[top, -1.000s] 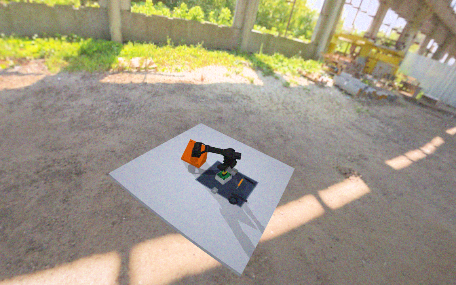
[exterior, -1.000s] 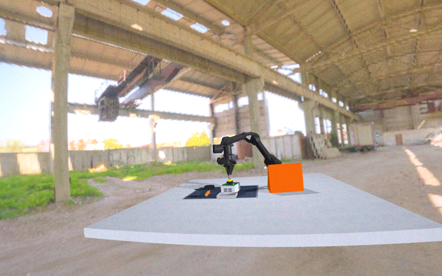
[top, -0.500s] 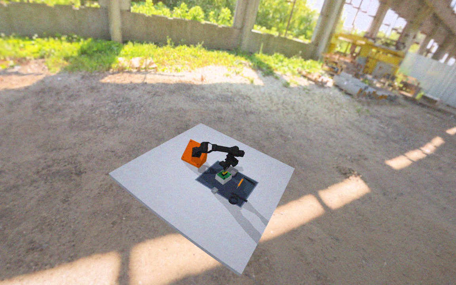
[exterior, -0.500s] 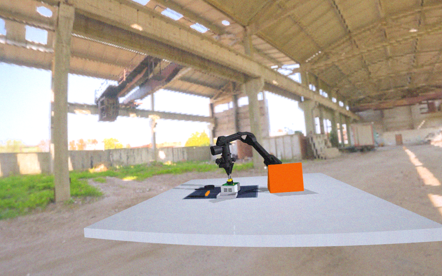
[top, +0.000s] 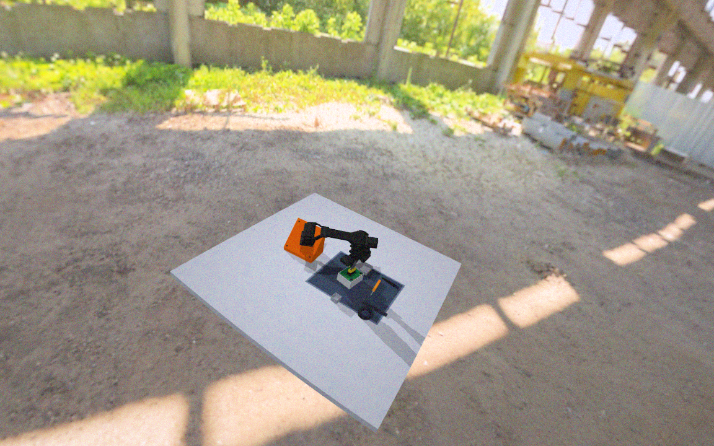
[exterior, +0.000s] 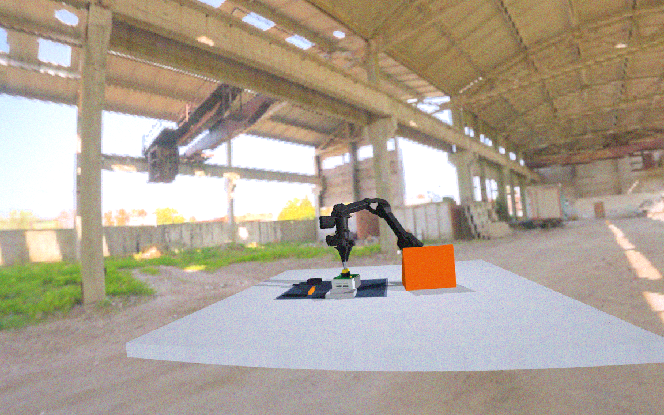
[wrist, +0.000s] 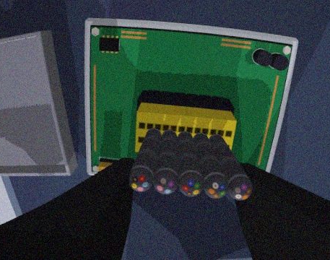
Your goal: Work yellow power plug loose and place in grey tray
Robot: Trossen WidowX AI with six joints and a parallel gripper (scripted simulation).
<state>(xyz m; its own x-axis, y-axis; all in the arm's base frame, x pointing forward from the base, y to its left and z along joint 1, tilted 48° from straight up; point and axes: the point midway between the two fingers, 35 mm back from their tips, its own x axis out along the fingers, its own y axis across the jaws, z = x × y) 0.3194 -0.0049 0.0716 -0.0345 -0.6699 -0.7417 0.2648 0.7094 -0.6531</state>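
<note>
Now: the yellow power plug 40 mm below my gripper tip. The rest, counted from my gripper tip: dark mat: 120 mm below, 50 mm ahead; then black rod: 210 mm ahead, 120 mm to the right, 120 mm below.
</note>
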